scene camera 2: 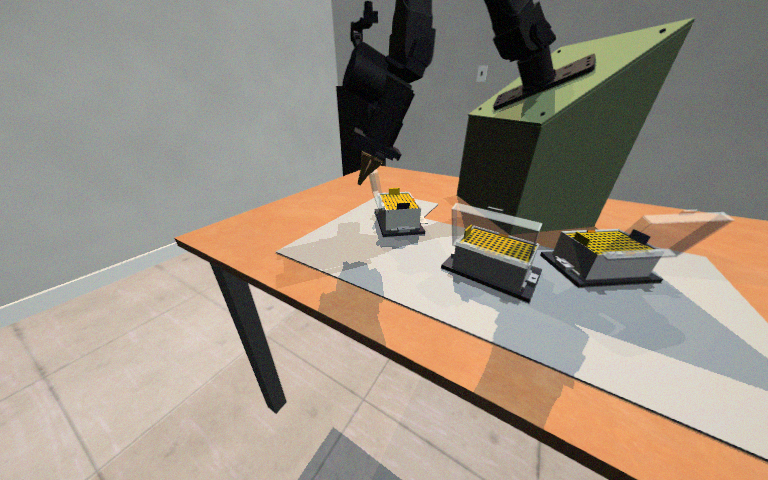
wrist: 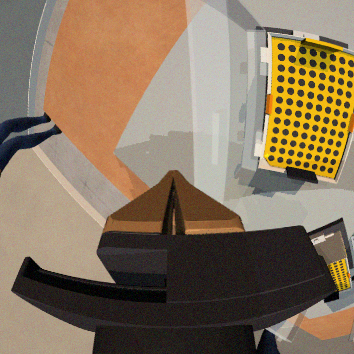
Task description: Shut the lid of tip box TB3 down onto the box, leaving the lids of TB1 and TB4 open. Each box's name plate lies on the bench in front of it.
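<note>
Three tip boxes with yellow racks stand with clear lids open: a far-left box, a middle box and a right box. The far-left box's lid stands up on its left side. The middle box's lid stands upright and the right box's lid leans outward. Their name plates cannot be read, so which is TB3 I cannot tell. My gripper is shut and empty, just outside the far-left box's lid and near its top; contact cannot be told.
The boxes stand on a pale mat on the orange bench. A green pedestal rises behind the middle and right boxes. Another box's yellow rack shows at the lower right of the wrist view.
</note>
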